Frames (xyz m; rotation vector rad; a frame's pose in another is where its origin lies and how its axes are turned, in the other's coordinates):
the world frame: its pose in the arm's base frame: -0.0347 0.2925 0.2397 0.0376 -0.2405 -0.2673
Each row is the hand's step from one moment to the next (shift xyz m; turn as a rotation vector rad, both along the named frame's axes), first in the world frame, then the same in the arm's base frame.
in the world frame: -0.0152 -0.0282 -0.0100 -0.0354 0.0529 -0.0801
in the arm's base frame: -0.0191 -0.0231 -0.0151 -0.0003 0.0608 -0.0823
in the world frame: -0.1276 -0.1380 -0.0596 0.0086 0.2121 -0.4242
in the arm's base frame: -0.1406 -0.0988 -0.0967 0.1645 0.2043 -0.3952
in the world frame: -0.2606 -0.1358 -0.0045 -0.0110 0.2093 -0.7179
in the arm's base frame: -0.2778 -0.0616 -0.0737 0.2160 0.2083 -0.6850
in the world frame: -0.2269 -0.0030 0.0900 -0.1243 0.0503 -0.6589
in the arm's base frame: -0.2348 0.0570 0.0349 0.0549 0.0848 -0.6648
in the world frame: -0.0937 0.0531 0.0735 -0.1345 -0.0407 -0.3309
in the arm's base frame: -0.0917 0.0757 0.0534 -0.0569 -0.0018 -0.3550
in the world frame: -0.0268 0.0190 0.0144 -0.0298 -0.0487 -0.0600
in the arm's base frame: -0.0237 0.0254 0.0091 -0.0260 -0.0387 -0.0684
